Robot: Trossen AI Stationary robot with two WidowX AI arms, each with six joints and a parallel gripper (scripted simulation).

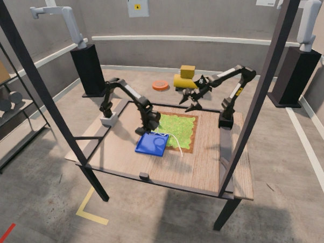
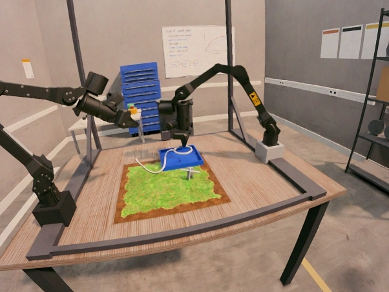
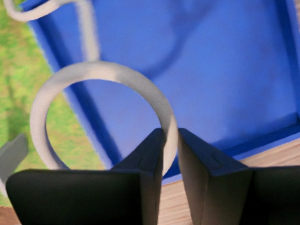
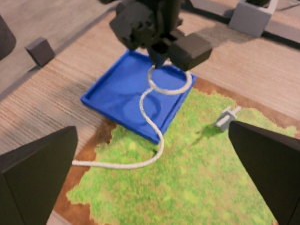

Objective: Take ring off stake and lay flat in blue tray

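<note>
Right now my left hand is 3 cm short of the white ring, 3 cm above it and 2 cm to the left of it. Round my left hand: grey stake (16 cm ahead, 8 cm below, 4 cm to the right); blue tray (10 cm below, 2 cm to the right, 2 cm behind); green mat (14 cm to the right, 13 cm ahead, 12 cm below).
</note>
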